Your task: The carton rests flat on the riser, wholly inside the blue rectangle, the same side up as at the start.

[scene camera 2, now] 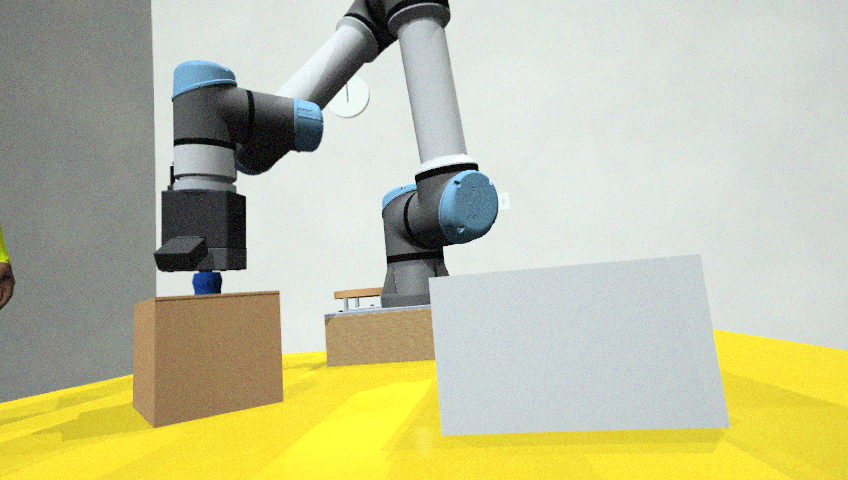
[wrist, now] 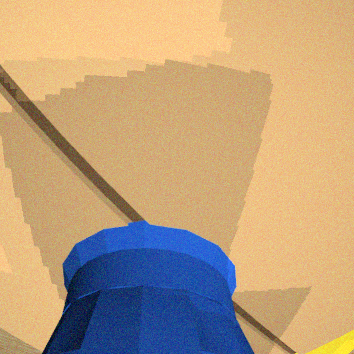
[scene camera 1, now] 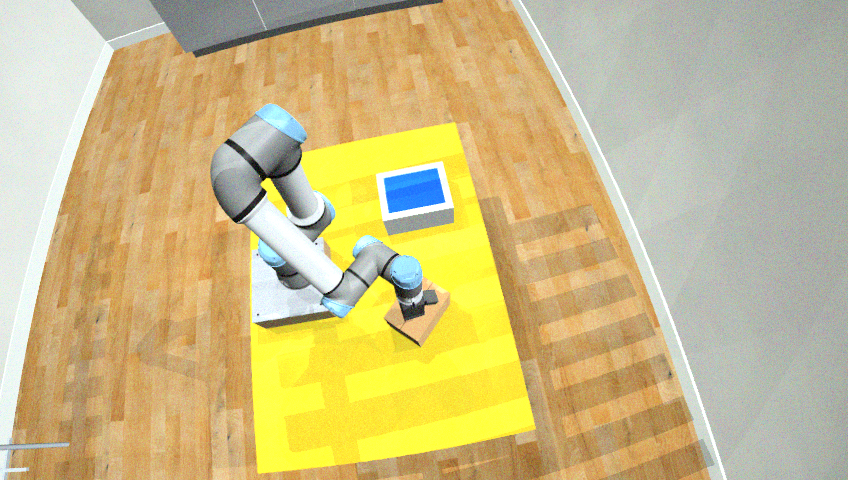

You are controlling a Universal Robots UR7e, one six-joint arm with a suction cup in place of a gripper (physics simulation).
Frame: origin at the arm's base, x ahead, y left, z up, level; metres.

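Seen in the pictures: hand, its tool point: [wrist: 165, 251]; arm's base, origin of its link: [scene camera 2: 419, 303].
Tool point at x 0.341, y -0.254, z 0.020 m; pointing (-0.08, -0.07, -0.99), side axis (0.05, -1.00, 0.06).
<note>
Offsets run from my tool point to a thing's top centre. Level surfaces: height alone.
The brown carton {dy +0.009, dx +0.021, dz +0.011 m} [scene camera 1: 428, 324] [scene camera 2: 206, 354] [wrist: 298, 140] stands on the yellow mat {dz -0.119 m} [scene camera 1: 385, 388], to the right of the robot's base. A dark seam line runs across its top in the wrist view. My gripper, a blue suction cup [scene camera 1: 413, 310] [scene camera 2: 206, 282] [wrist: 147, 288], presses down on the carton's top face near its middle and is sealed on it. The carton's underside rests on the mat. The white riser {dy +0.420, dx +0.119, dz +0.001 m} [scene camera 1: 414, 222] [scene camera 2: 575, 346] stands further back on the mat. The blue rectangle {dy +0.420, dx +0.119, dz +0.001 m} [scene camera 1: 414, 189] on its top is bare.
The robot's grey base pedestal [scene camera 1: 277, 298] [scene camera 2: 379, 340] stands at the mat's left edge, between carton and riser. A person's arm [scene camera 2: 2, 269] shows at the left edge of scene camera 2. A grey cabinet [scene camera 1: 235, 24] stands at the far wall.
</note>
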